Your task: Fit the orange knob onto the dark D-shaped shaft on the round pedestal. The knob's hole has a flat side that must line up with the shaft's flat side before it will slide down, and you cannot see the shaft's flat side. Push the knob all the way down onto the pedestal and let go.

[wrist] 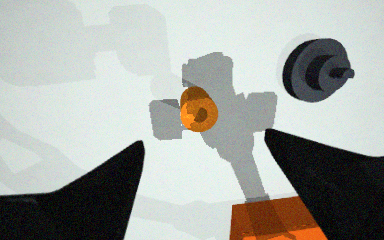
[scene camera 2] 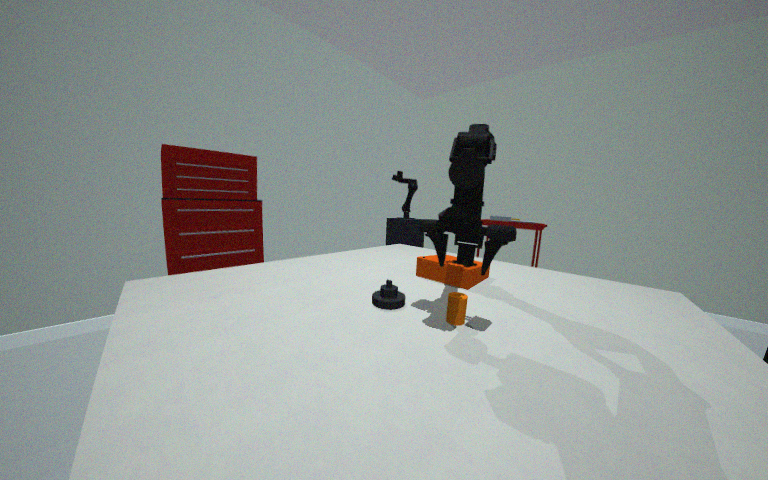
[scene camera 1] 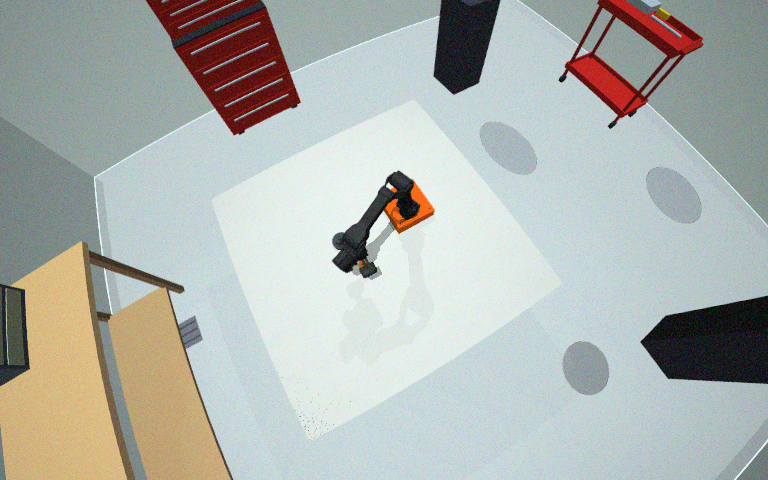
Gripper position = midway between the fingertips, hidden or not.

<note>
My gripper (scene camera 2: 461,270) is open and holds nothing. Further things: an orange knob (wrist: 198,111) and a pedestal (wrist: 314,70).
My gripper shows as well in the wrist view (wrist: 205,140).
</note>
